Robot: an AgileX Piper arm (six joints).
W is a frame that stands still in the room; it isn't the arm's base.
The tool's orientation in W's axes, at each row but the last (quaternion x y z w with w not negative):
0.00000 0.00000 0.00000 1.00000
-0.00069 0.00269 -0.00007 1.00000
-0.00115 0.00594 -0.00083 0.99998
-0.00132 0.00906 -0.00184 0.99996
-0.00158 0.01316 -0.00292 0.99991
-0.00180 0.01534 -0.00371 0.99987
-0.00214 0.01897 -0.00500 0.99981
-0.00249 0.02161 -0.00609 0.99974
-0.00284 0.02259 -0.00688 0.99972
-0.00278 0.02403 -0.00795 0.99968
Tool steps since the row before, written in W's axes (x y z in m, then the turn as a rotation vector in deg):
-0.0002 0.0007 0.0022 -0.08 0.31 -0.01
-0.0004 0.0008 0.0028 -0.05 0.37 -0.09
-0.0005 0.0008 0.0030 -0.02 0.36 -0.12
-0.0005 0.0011 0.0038 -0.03 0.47 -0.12
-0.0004 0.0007 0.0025 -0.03 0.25 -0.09
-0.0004 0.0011 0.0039 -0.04 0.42 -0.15
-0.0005 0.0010 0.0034 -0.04 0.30 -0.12
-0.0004 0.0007 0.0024 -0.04 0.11 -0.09
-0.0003 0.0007 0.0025 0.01 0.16 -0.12
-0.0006 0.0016 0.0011 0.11 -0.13 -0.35
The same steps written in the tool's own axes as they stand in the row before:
-0.0002 0.0007 0.0022 -0.08 0.31 -0.01
-0.0004 0.0008 0.0028 -0.05 0.37 -0.09
-0.0005 0.0008 0.0030 -0.02 0.36 -0.12
-0.0006 0.0011 0.0038 -0.03 0.47 -0.12
-0.0005 0.0007 0.0025 -0.03 0.25 -0.09
-0.0005 0.0011 0.0039 -0.04 0.42 -0.15
-0.0006 0.0010 0.0034 -0.04 0.30 -0.12
-0.0005 0.0007 0.0024 -0.04 0.11 -0.09
-0.0004 0.0007 0.0025 0.01 0.16 -0.12
-0.0007 0.0016 0.0011 0.13 -0.13 -0.34

